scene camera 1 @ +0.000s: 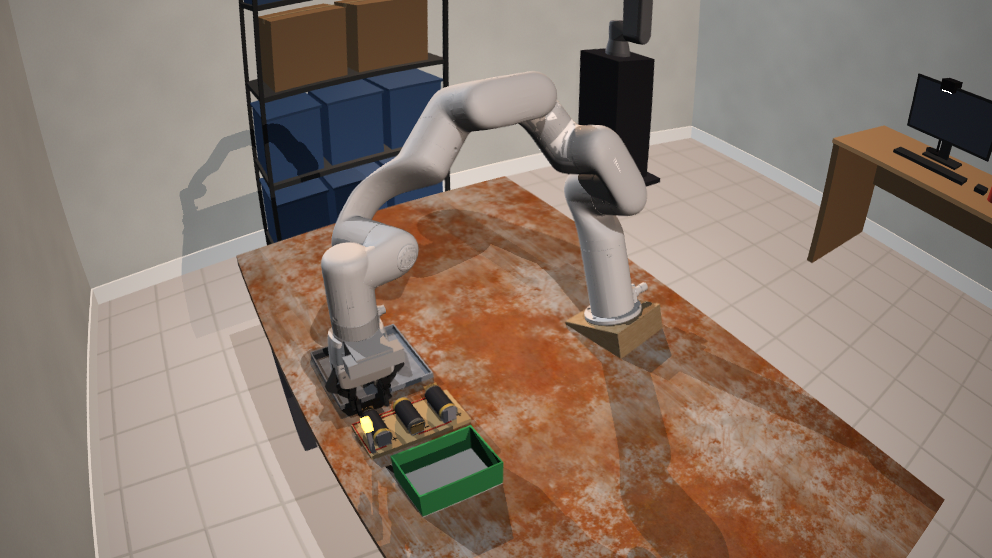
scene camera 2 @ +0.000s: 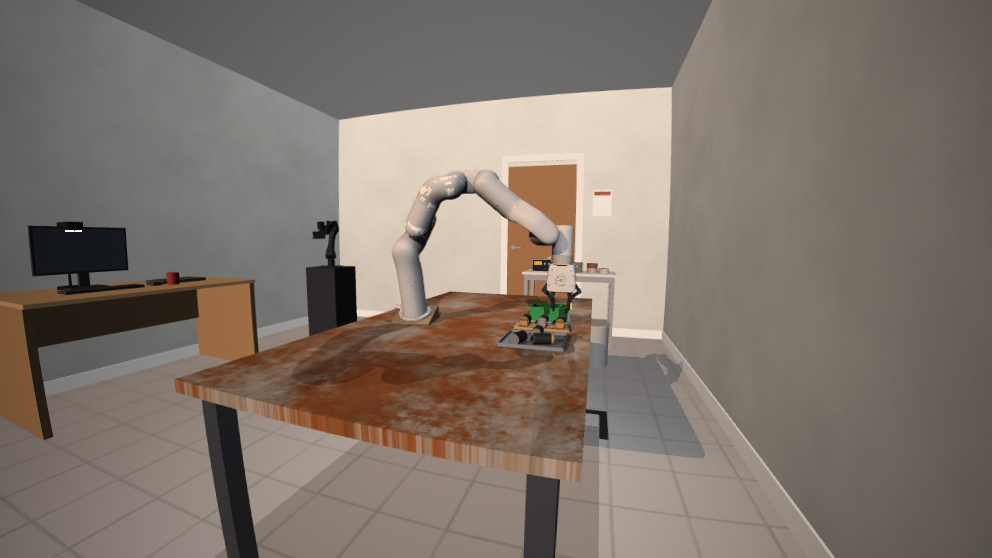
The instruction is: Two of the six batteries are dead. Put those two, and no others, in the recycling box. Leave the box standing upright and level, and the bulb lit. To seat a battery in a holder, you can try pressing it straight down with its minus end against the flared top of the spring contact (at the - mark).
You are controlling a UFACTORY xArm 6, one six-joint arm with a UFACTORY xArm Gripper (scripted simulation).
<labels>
My gripper shows in scene camera 1 and in scene camera 2. A grey tray shows in scene camera 1 [414,367] and in scene camera 2 [559,338]. The same spot on my gripper: [scene camera 1: 331,385] is [scene camera 2: 579,288].
</labels>
